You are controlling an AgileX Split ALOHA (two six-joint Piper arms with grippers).
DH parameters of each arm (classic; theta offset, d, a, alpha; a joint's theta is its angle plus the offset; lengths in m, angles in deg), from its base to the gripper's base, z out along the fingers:
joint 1: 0 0.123 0 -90
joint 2: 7.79 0 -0.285 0
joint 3: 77.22 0 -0.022 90
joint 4: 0 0.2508 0 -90
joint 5: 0 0 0.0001 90
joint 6: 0 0.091 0 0
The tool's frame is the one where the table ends.
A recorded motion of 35 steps. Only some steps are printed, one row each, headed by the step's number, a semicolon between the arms.
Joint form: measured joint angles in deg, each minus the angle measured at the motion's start. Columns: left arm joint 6, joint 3, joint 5, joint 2, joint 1, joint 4; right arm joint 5, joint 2, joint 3, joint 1, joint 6, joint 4.
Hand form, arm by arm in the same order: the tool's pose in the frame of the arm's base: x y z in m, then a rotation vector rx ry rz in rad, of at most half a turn. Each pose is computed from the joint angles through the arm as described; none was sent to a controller.
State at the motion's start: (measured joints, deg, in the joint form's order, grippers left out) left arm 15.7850 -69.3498 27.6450 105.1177 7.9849 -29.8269; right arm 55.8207 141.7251 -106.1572 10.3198 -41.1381 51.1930
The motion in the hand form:
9: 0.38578 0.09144 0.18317 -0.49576 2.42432 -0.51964; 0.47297 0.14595 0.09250 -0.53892 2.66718 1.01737
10: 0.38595 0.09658 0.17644 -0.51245 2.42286 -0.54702; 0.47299 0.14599 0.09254 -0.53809 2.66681 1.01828
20: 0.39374 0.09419 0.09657 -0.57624 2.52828 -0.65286; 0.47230 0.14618 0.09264 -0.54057 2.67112 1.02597
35: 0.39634 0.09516 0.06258 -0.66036 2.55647 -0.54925; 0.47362 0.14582 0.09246 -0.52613 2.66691 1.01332
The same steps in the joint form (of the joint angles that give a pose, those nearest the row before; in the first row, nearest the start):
9: 21.55 0.00 4.87 4.25 11.11 -24.44; 0.87 0.00 0.00 -0.05 0.11 0.00
10: 23.66 0.00 5.68 5.41 12.10 -26.77; 0.87 0.00 0.00 -0.05 0.10 0.05
20: 31.81 0.05 5.83 17.47 11.91 -34.83; 1.32 0.00 0.00 -0.05 0.22 0.05
35: 31.81 0.05 -0.96 22.12 10.78 -36.01; 0.45 0.00 0.00 -0.05 0.44 0.05

